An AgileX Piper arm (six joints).
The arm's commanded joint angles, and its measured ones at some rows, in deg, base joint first. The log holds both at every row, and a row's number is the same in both.
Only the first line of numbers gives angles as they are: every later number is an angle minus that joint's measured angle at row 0.
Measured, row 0:
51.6, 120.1, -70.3, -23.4, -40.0, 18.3
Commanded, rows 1 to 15:
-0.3, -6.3, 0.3, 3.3, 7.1, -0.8
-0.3, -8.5, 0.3, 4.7, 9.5, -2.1
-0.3, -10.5, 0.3, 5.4, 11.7, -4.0
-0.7, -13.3, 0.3, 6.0, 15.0, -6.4
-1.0, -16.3, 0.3, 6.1, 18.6, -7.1
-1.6, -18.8, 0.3, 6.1, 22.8, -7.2
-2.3, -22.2, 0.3, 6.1, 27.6, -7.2
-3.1, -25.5, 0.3, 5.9, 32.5, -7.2
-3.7, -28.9, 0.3, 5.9, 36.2, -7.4
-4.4, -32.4, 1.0, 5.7, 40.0, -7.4
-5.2, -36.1, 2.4, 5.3, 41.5, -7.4
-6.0, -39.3, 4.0, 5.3, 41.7, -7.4
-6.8, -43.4, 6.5, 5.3, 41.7, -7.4
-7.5, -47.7, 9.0, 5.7, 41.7, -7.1
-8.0, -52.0, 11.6, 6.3, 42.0, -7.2
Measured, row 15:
-5.6, -37.8, 4.0, 5.3, 38.6, -6.8
